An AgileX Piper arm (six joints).
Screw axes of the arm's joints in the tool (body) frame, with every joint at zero. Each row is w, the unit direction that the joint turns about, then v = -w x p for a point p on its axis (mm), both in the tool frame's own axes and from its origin. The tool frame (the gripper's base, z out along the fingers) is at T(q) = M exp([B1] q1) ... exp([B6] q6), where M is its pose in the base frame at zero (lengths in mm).
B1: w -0.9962 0 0.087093 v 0 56.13 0
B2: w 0 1 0 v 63.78 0 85.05
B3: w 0 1 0 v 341.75 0 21.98
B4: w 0 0 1 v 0 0 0
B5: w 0 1 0 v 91 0 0
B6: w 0 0 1 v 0 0 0
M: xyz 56.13 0 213.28 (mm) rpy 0 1.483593 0 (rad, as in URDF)
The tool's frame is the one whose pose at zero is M.
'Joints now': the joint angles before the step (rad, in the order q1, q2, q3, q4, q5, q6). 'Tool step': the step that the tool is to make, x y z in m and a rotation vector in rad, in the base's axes. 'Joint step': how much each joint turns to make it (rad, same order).
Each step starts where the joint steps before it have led.
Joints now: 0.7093 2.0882 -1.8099 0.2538 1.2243 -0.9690
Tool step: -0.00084 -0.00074 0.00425 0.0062 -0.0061 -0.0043
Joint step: 0.0000 -0.0097 0.0000 0.0000 0.0000 0.0045
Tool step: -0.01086 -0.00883 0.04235 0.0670 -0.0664 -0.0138
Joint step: 0.0000 -0.0995 0.0022 0.0046 0.0000 0.0139
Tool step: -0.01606 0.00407 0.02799 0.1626 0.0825 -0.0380
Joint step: 0.0000 -0.0555 0.0000 0.1681 0.0020 0.0322
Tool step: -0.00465 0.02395 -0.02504 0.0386 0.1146 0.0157
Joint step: 0.0316 0.0700 -0.0001 0.1043 -0.0128 0.0039
